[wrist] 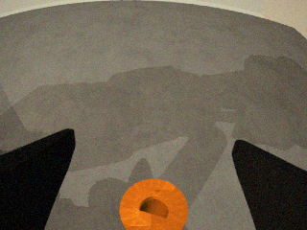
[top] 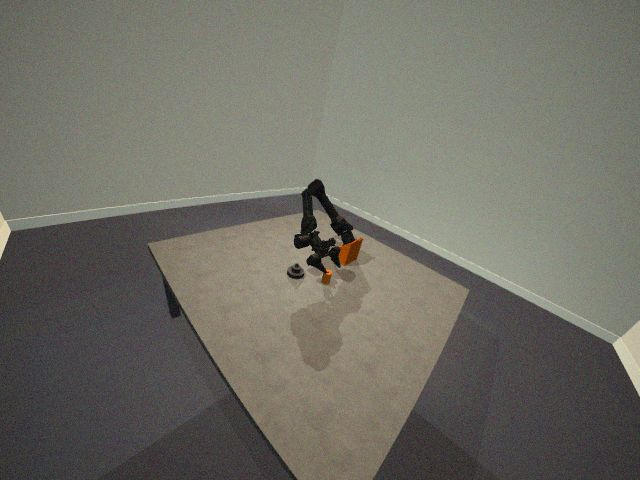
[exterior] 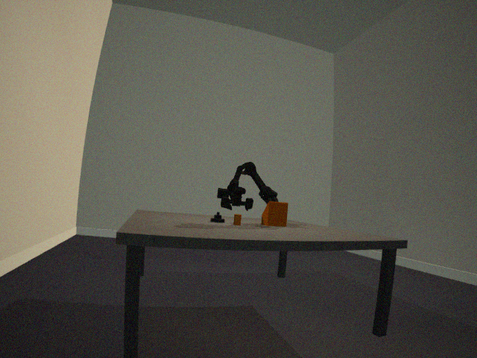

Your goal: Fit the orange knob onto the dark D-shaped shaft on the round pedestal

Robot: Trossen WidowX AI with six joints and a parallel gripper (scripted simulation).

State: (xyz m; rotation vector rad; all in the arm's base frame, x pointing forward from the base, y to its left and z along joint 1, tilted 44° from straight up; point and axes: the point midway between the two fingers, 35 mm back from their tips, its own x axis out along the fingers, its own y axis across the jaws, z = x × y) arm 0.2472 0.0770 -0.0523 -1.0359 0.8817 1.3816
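My gripper tip is 60 mm above the orange knob and 30 mm to the left of it. Also, from my gripper tip: pedestal (150 mm to the right, 100 mm ahead, 60 mm below).
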